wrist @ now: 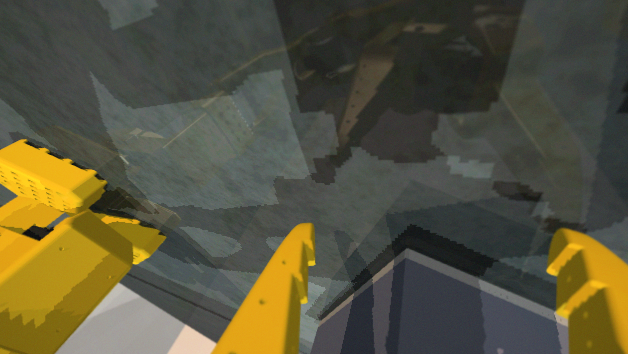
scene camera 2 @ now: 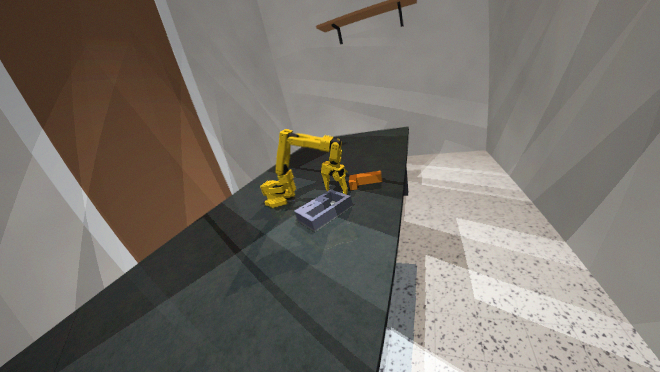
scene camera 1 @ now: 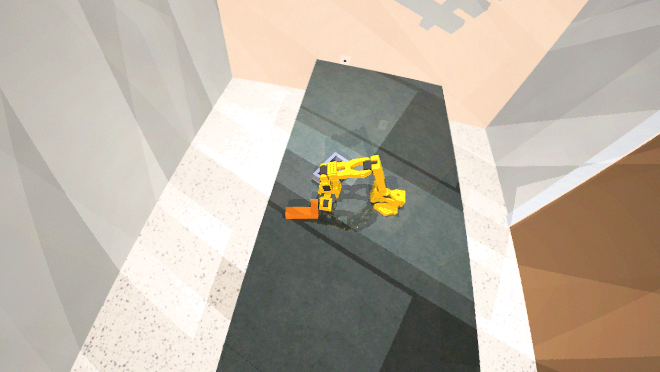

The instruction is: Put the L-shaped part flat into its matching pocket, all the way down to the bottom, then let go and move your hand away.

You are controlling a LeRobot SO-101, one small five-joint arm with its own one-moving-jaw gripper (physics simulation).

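Pixels of known places: hand, tool point: (wrist: 314, 238) (scene camera 2: 328, 190) (scene camera 1: 336, 197); arm's base, link origin: (wrist: 113, 205) (scene camera 2: 285, 199) (scene camera 1: 380, 201).
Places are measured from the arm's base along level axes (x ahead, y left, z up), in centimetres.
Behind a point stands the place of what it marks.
Note:
The orange L-shaped part (scene camera 1: 301, 213) @[x 27.7, y 12.3, z 3.0 cm] (scene camera 2: 368, 178) @[x 29.1, y 10.0, z 2.1 cm] lies on the dark table near its edge, outside the pocket, with its short leg at the end nearest the arm. The grey-violet block (scene camera 1: 336, 154) @[x 19.6, y -15.5, z 3.6 cm] (scene camera 2: 332, 213) @[x 23.4, y -10.9, z 2.0 cm] (wrist: 440, 300) @[x 20.2, y -0.6, z 1.5 cm] with the pocket stands apart from it; the arm partly covers the block in scene camera 1. My gripper (scene camera 2: 336, 189) @[x 16.8, y 2.7, z 1.9 cm] (wrist: 434, 231) is open and empty, pointing down beside the block's end, between the block and the part. In the wrist view a wide gap separates the jaws, and a block corner shows between them. The part does not show there.
The yellow arm's base (scene camera 1: 390, 202) @[x -2.4, y 2.4, z 4.8 cm] (scene camera 2: 275, 194) @[x -2.5, y -1.3, z 2.9 cm] stands on the dark table (scene camera 1: 325, 280) @[x 15.9, y 32.0, z 0.0 cm] (scene camera 2: 200, 300) @[x 3.9, y -41.6, z 0.0 cm], across from the part. The table edge runs close past the part's long end, with the speckled floor (scene camera 1: 175, 240) (scene camera 2: 490, 250) beyond. Shadows and reflections cross the table top.

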